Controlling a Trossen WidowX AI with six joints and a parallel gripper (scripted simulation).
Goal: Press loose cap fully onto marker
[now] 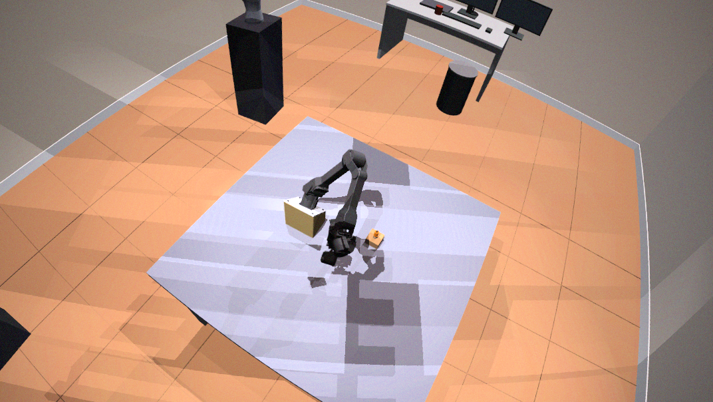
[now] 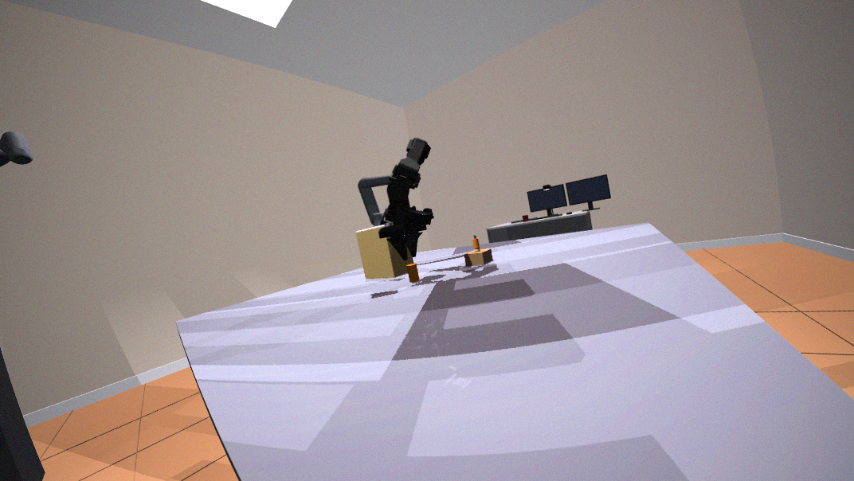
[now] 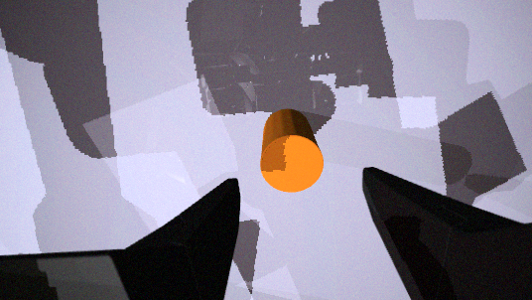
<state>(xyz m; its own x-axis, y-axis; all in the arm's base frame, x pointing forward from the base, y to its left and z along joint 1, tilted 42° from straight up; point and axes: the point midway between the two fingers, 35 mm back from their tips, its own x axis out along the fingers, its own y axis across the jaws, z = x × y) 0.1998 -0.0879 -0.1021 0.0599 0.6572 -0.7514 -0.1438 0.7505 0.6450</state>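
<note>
My gripper tip is 4 cm above the orange cap. Also, from my gripper tip: holder block (19 cm to the left, 13 cm ahead, 5 cm below).
</note>
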